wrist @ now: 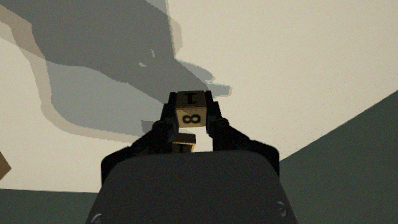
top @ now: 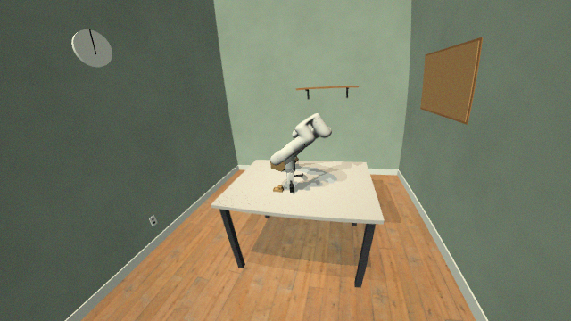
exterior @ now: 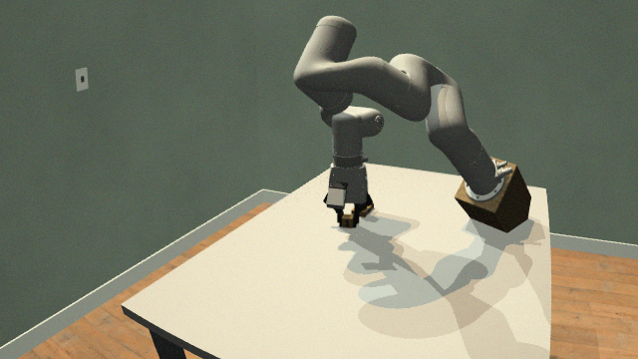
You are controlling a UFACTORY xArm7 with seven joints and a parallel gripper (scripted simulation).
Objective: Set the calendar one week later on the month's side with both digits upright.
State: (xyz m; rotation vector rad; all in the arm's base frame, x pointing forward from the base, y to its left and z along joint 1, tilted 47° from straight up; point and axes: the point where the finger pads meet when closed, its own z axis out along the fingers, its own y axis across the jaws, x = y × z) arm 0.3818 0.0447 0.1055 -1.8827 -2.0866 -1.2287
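Right now my hand is 1 cm above the digit cube. Round my hand: wooden calendar tray: 11 cm to the right, 1 cm below.
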